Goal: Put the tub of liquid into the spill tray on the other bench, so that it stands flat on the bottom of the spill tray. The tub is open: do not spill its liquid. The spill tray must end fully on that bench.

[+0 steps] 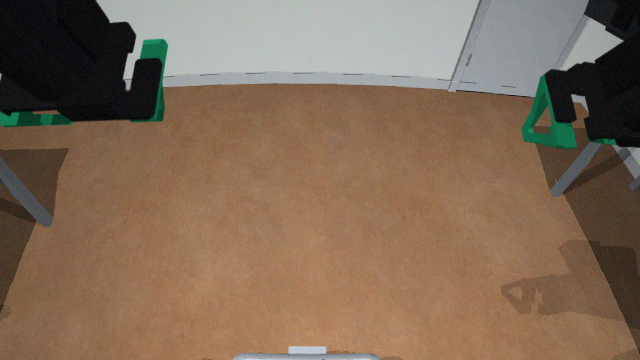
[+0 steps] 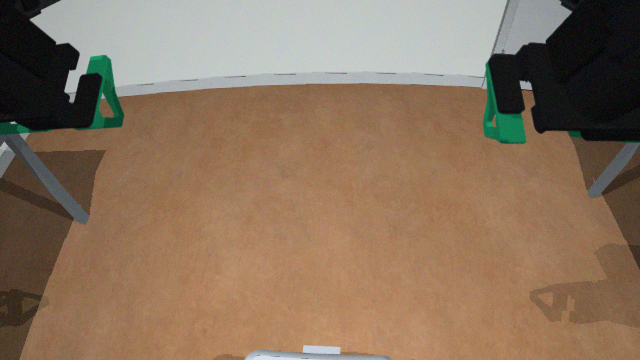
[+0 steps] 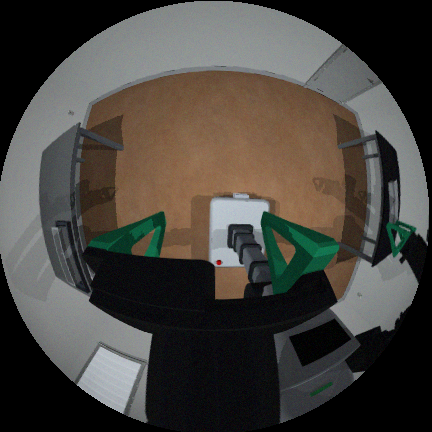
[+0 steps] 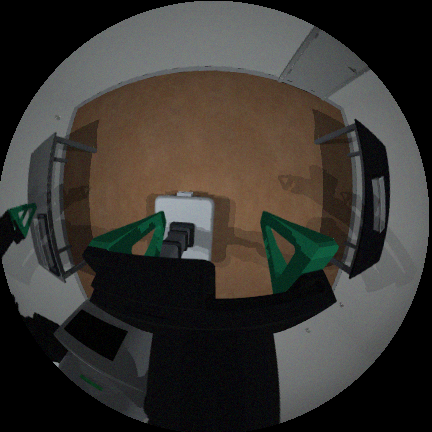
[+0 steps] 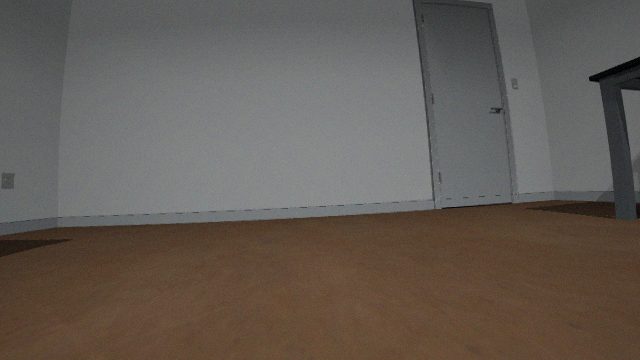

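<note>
My left gripper (image 1: 85, 118) (image 2: 55, 125) (image 3: 212, 216) is open and empty above the floor. My right gripper (image 1: 580, 142) (image 2: 540, 136) (image 4: 212, 216) is open and empty too. A grey-topped bench (image 3: 55, 155) (image 4: 41, 162) stands at the left, bearing a narrow dark-edged object (image 3: 74, 250) (image 4: 46, 240) near its lower end. A black-topped bench (image 3: 387, 155) (image 4: 371, 150) stands at the right, bearing a light rectangular object (image 3: 393, 200) (image 4: 378, 205). I cannot tell which is the tub or spill tray; no liquid shows clearly. Both grippers are well away from both objects.
The wall (image 1: 300, 40) (image 5: 250, 100) stands ahead, with a grey door (image 1: 525, 45) (image 5: 465, 105) to the right. Bench legs (image 1: 25, 192) (image 1: 575, 170) (image 2: 47, 180) (image 2: 615, 170) stand at both sides. My white base (image 3: 220, 215) (image 4: 202, 215) is between the benches.
</note>
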